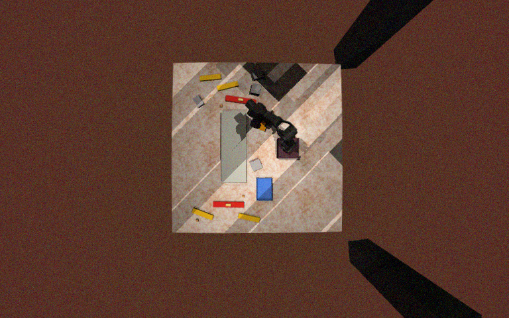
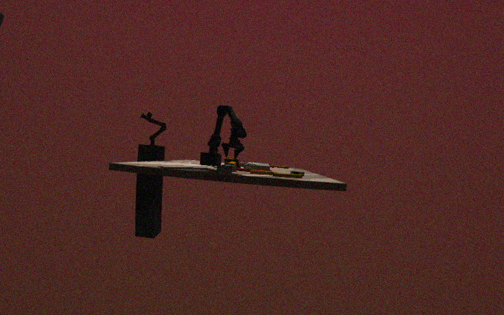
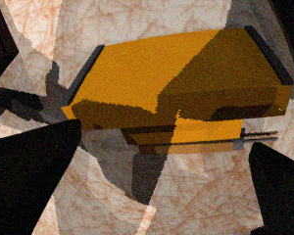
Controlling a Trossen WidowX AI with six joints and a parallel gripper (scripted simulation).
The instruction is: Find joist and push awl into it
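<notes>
Right now my gripper tip is 5 cm above the stud finder, 2 cm short of it and 1 cm to the left of it. Round my gripper tip: blue tray (50 cm to the left, 6 cm below, 2 cm ahead); then awl (7 cm below, 5 cm to the right, 1 cm ahead).
</notes>
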